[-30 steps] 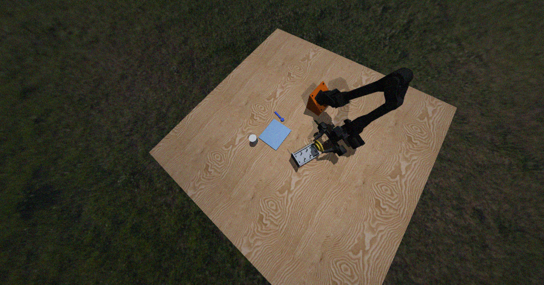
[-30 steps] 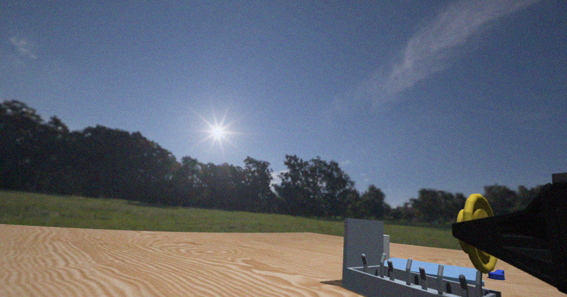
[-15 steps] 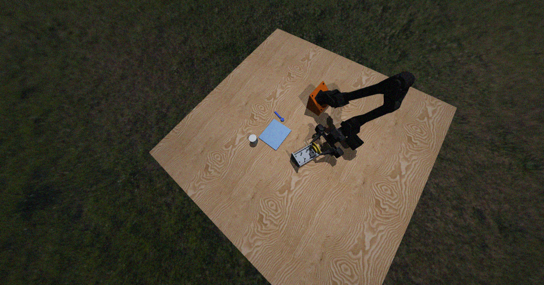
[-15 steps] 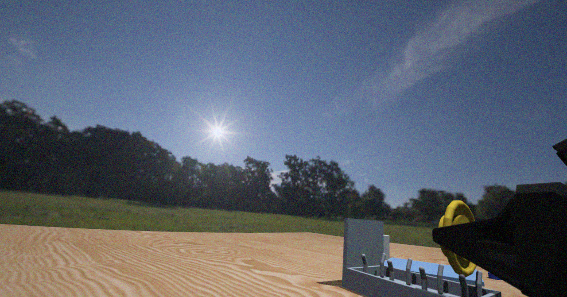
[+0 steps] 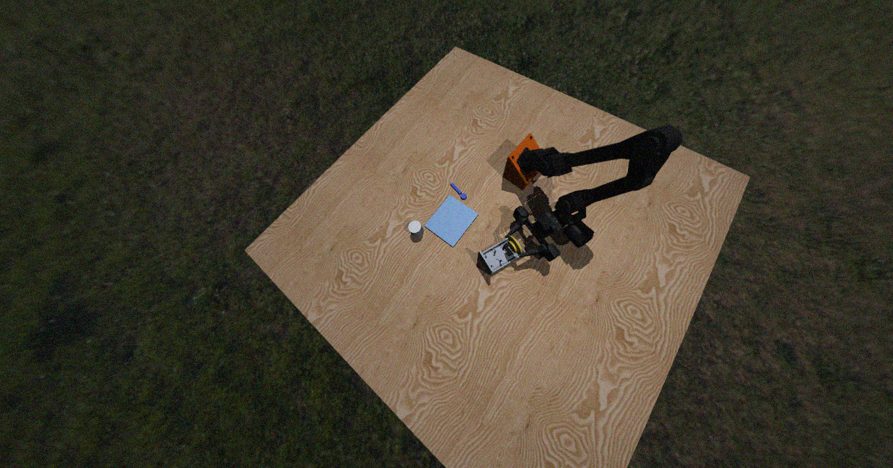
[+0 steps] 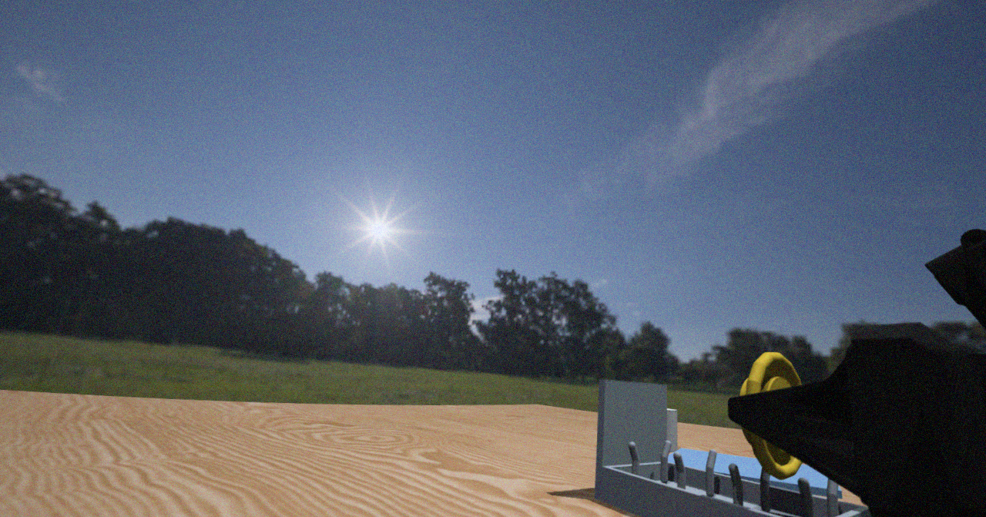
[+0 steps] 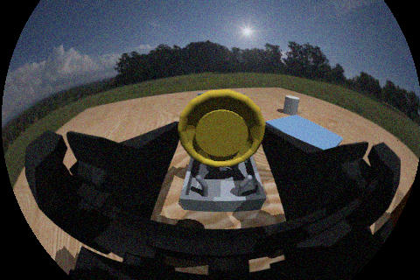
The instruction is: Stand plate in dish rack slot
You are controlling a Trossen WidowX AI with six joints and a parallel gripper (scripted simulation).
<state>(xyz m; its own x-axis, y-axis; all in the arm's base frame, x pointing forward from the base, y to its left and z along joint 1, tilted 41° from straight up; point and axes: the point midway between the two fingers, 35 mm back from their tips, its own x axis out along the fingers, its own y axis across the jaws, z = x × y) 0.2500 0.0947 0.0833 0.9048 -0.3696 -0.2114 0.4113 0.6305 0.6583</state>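
Right now the grey dish rack is 2 cm ahead of my gripper tip, 1 cm to the right of it and 4 cm below it. From my gripper tip the other things lie so: yellow plate 1 cm behind; then light blue mat 2 cm ahead, 22 cm to the right, 7 cm below; then blue spoon 9 cm behind, 26 cm to the right, 6 cm below.
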